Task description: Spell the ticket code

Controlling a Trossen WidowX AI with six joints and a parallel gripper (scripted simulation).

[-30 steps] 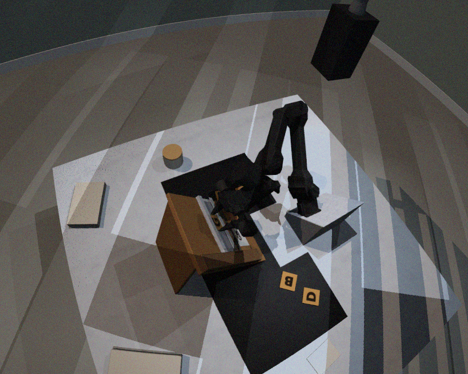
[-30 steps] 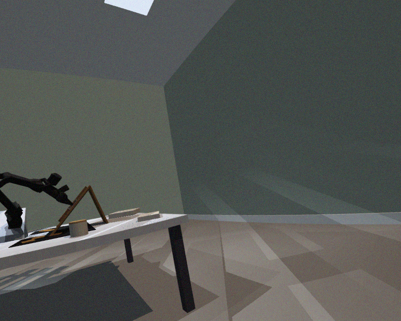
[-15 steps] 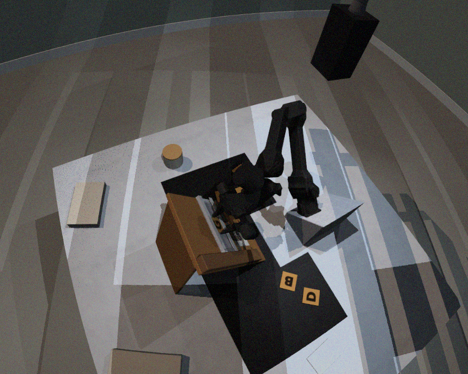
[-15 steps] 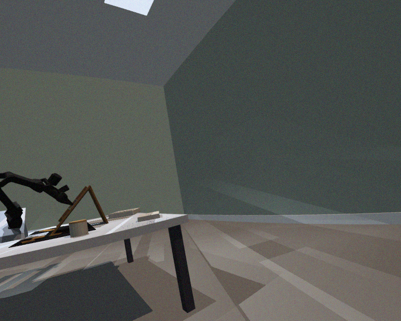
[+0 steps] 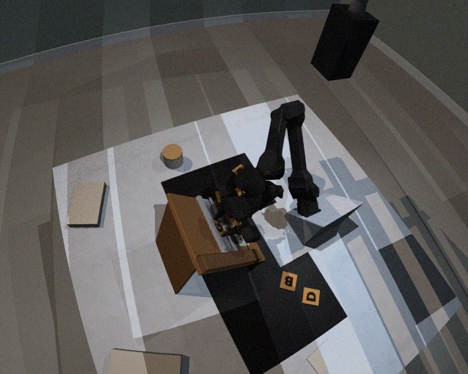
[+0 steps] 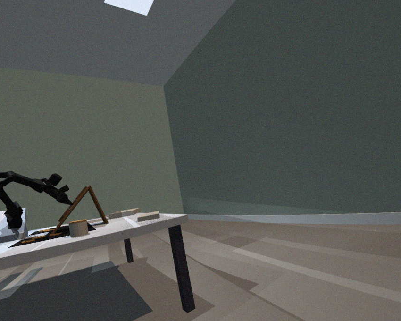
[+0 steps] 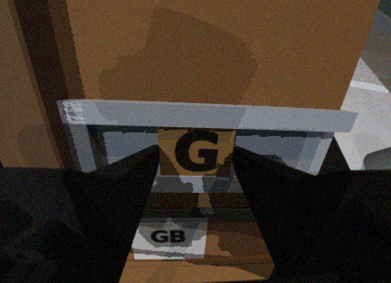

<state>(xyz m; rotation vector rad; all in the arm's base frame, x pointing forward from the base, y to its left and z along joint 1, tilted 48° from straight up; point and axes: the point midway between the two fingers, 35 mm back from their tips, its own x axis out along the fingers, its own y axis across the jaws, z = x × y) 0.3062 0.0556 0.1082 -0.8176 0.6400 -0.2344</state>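
Right now my gripper tip is 80 mm above the white ticket, 70 mm past it and 20 mm to the right of it. Also, from my gripper tip: black mat 150 mm below, 140 mm behind, 50 mm to the left; then g tile right at my gripper tip; then f tile 170 mm to the right, 150 mm below, 100 mm behind.
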